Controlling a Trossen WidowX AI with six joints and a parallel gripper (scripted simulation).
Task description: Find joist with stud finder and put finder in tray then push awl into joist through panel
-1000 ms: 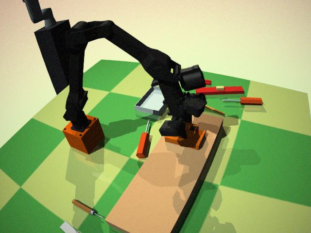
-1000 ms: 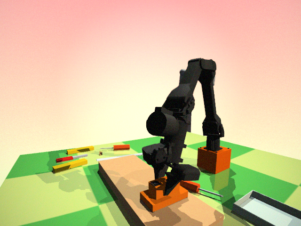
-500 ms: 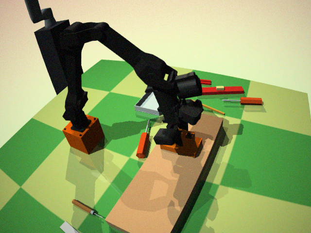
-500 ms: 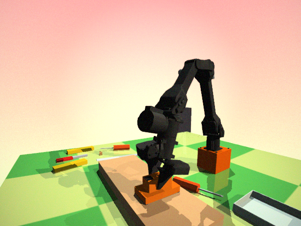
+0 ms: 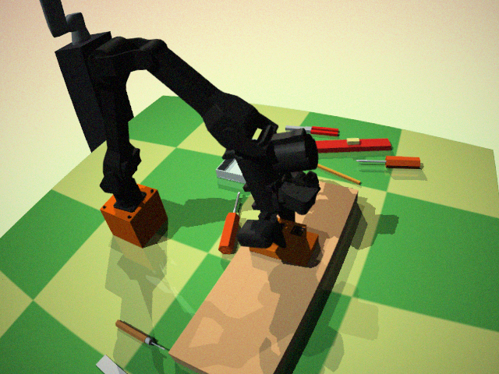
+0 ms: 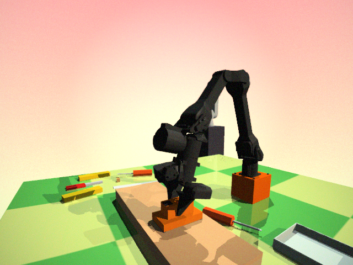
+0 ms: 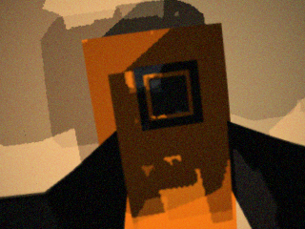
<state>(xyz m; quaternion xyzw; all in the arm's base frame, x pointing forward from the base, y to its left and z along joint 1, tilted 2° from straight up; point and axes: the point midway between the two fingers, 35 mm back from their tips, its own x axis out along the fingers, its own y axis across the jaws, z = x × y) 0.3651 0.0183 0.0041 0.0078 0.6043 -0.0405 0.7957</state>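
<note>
My gripper tip is now 290 mm to the right of the grey tray, 210 mm past it and 50 mm above it. From my gripper tip the other things lie so: orange stud finder 20 mm above; awl 280 mm to the right, 190 mm behind, 60 mm below; pencil 310 mm to the left, 60 mm below, 20 mm ahead.
</note>
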